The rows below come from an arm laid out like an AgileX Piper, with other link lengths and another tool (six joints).
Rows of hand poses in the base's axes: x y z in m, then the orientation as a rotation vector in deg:
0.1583, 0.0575, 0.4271, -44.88, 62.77, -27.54
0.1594, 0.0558, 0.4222, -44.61, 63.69, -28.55
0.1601, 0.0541, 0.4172, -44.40, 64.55, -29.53
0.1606, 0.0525, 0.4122, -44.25, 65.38, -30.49
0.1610, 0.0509, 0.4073, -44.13, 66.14, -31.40
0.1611, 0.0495, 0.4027, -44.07, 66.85, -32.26
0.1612, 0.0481, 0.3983, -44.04, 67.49, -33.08
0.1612, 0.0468, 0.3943, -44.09, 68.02, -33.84
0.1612, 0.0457, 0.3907, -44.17, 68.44, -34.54
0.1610, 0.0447, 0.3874, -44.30, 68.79, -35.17
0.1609, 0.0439, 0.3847, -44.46, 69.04, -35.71
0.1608, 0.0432, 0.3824, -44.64, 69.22, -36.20
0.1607, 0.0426, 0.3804, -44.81, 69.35, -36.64
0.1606, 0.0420, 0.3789, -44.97, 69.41, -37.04
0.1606, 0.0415, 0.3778, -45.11, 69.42, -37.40
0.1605, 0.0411, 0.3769, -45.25, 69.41, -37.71
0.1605, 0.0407, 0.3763, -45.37, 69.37, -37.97
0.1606, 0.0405, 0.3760, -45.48, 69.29, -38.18
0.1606, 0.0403, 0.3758, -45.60, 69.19, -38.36
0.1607, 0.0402, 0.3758, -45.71, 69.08, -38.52
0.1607, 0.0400, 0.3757, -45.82, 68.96, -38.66
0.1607, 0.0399, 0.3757, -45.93, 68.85, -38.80
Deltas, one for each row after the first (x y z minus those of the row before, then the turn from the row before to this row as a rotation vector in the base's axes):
0.0011, -0.0017, -0.0049, -0.25, 0.46, -1.22
0.0007, -0.0017, -0.0050, -0.28, 0.44, -1.15
0.0005, -0.0016, -0.0050, -0.32, 0.45, -1.09
0.0004, -0.0016, -0.0049, -0.33, 0.41, -1.01
0.0001, -0.0014, -0.0046, -0.35, 0.40, -0.93
0.0001, -0.0014, -0.0044, -0.36, 0.36, -0.86
0.0000, -0.0013, -0.0040, -0.40, 0.31, -0.74
0.0000, -0.0011, -0.0036, -0.40, 0.24, -0.63
-0.0002, -0.0010, -0.0033, -0.41, 0.22, -0.53
-0.0001, -0.0008, -0.0027, -0.39, 0.17, -0.42
-0.0001, -0.0007, -0.0023, -0.39, 0.12, -0.34
-0.0001, -0.0006, -0.0020, -0.36, 0.09, -0.29
-0.0001, -0.0006, -0.0015, -0.33, 0.03, -0.24
0.0000, -0.0005, -0.0011, -0.30, -0.01, -0.20
-0.0001, -0.0004, -0.0009, -0.28, -0.01, -0.15
0.0000, -0.0004, -0.0006, -0.24, -0.04, -0.11
0.0001, -0.0002, -0.0003, -0.21, -0.06, -0.07
0.0000, -0.0002, -0.0002, -0.20, -0.07, -0.03
0.0001, -0.0001, 0.0000, -0.18, -0.08, -0.02
0.0000, -0.0002, -0.0001, -0.17, -0.08, 0.00
0.0000, -0.0001, 0.0000, -0.17, -0.08, 0.00

